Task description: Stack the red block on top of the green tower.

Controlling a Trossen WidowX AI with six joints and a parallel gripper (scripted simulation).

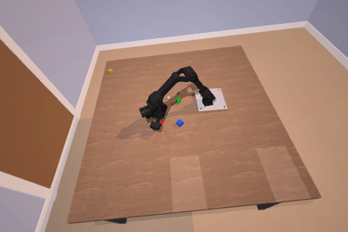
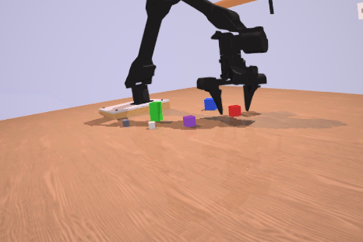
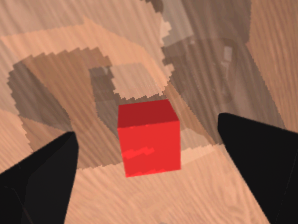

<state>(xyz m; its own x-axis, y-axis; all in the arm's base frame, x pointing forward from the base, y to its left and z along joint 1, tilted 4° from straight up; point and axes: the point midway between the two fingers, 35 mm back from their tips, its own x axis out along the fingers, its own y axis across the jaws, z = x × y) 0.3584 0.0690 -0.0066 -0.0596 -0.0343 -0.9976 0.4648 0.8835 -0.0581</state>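
Now: gripper tip 10 mm below the red block. Also, from my gripper tip: small white block 200 mm to the right, 100 mm behind; then blue block 130 mm behind, 40 mm to the left, 10 mm above; then purple block 140 mm to the right, 30 mm behind.
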